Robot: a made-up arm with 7 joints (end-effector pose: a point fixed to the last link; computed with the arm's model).
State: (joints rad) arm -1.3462 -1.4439 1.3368 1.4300 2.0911 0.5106 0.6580
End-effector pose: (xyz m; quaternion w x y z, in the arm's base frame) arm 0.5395 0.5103 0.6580 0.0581 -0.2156 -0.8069 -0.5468
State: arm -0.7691 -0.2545 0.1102 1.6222 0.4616 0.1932 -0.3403
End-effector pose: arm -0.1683 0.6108 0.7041 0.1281 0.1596 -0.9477 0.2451
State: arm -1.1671 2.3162 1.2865 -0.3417 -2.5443 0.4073 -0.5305
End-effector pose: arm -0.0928 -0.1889 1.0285 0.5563 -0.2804 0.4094 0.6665
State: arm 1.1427 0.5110 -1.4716 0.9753 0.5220 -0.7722 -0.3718
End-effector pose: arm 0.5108 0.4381 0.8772 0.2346 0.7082 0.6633 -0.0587
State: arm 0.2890 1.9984 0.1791 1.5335 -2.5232 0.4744 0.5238
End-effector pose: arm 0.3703 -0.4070 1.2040 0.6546 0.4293 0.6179 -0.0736
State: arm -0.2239 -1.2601 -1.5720 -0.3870 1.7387 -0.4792 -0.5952
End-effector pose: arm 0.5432 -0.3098 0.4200 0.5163 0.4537 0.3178 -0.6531
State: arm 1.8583 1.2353 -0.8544 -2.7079 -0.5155 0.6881 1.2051
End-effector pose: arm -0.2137 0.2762 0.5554 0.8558 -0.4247 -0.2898 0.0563
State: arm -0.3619 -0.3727 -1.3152 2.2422 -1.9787 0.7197 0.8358
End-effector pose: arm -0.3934 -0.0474 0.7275 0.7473 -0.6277 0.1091 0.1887
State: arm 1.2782 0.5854 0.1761 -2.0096 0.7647 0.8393 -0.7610
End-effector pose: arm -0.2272 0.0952 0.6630 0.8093 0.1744 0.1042 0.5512
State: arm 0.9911 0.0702 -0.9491 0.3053 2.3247 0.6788 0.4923
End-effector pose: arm 0.4896 0.2887 0.5009 0.2501 -0.5341 -0.6735 -0.4456
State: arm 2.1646 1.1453 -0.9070 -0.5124 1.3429 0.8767 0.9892
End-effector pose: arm 0.5804 -0.2911 0.7338 0.3602 0.7400 0.4864 0.2934
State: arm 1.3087 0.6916 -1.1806 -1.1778 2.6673 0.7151 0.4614
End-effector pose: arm 0.3379 -0.3031 0.5834 0.2470 0.8426 0.3749 0.2974
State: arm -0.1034 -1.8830 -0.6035 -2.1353 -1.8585 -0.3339 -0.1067
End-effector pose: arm 0.1423 0.2486 1.1314 0.6556 0.3724 0.6453 0.1232
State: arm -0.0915 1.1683 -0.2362 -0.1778 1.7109 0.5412 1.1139
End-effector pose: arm 0.1415 0.4100 0.8565 0.4050 -0.2152 -0.6775 -0.5750
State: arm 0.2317 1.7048 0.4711 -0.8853 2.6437 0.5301 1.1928
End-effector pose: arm 0.1670 0.2088 0.6474 0.5296 -0.6874 -0.3208 -0.3796
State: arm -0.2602 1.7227 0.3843 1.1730 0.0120 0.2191 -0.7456
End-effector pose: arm 0.4618 0.0108 1.3668 0.3422 0.1192 -0.9120 -0.1922
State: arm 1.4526 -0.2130 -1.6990 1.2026 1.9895 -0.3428 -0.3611
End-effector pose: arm 0.3379 0.4913 0.2721 0.5969 -0.4676 -0.6321 0.1596
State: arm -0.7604 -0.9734 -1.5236 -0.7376 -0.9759 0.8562 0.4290
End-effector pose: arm 0.4907 -0.2073 0.6495 0.3756 -0.1768 -0.5608 -0.7163
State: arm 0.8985 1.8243 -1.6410 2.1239 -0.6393 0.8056 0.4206
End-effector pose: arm -0.2365 0.4275 0.6004 0.9984 -0.0557 -0.0093 -0.0046
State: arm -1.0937 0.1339 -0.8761 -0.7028 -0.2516 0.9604 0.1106
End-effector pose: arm 0.2013 -0.2313 0.2926 0.4651 -0.4164 0.1353 -0.7694
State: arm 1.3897 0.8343 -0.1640 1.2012 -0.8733 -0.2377 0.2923
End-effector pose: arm 0.6595 -0.0805 1.3328 0.5225 0.6568 0.5272 -0.1330
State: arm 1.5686 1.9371 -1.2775 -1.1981 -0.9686 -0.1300 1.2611
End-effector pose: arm 0.4656 -0.4385 0.6197 0.1991 0.3817 0.6955 -0.5753
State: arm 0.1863 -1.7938 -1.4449 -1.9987 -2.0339 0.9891 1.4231
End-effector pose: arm 0.1233 0.0767 0.8094 0.2297 -0.4744 0.7822 0.3322
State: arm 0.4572 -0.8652 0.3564 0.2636 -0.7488 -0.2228 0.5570
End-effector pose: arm 0.1908 -0.2458 -0.0496 0.1560 0.1036 -0.6503 0.7362
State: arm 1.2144 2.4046 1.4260 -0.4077 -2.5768 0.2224 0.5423
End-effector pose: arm 0.0996 0.1879 1.0171 0.8963 -0.2317 0.3740 -0.0567
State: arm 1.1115 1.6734 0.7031 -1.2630 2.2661 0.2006 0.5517
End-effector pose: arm 0.1773 0.2016 0.4719 0.6953 -0.6428 -0.2797 -0.1586
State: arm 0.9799 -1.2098 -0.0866 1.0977 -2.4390 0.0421 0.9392
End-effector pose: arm 0.1997 -0.1380 -0.0243 0.0839 0.7756 -0.4658 0.4176
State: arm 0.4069 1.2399 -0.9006 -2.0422 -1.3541 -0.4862 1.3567
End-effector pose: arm 0.1818 -0.4057 0.2187 0.0800 0.5392 -0.6332 0.5495
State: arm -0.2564 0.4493 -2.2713 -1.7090 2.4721 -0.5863 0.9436
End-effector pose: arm 0.5313 -0.3459 0.9215 0.4886 0.5446 0.3236 0.6000
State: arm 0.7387 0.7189 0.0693 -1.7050 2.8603 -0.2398 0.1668
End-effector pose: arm -0.2631 -0.3513 0.5061 0.2294 -0.9202 0.1802 0.2610
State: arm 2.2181 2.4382 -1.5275 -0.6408 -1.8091 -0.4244 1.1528
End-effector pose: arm 0.1727 -0.4778 1.1495 0.0398 0.3581 0.2178 -0.9071
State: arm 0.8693 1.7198 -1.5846 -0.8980 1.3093 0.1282 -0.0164
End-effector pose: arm 0.5708 -0.2113 0.8535 0.0785 0.8422 0.4967 0.1944
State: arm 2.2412 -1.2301 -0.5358 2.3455 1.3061 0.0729 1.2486
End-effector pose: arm 0.6894 -0.4168 0.5248 0.3077 0.7968 0.1559 0.4961
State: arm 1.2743 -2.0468 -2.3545 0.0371 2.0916 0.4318 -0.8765
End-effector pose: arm -0.4886 -0.1082 0.6623 0.5525 0.1514 -0.0628 0.8172
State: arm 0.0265 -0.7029 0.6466 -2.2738 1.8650 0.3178 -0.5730
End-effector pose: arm 0.0258 -0.1465 1.1204 0.0450 0.3822 -0.6867 -0.6167
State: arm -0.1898 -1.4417 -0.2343 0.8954 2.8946 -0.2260 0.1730
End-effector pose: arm 0.1941 -0.3554 -0.0280 0.2845 -0.8899 -0.3389 0.1108
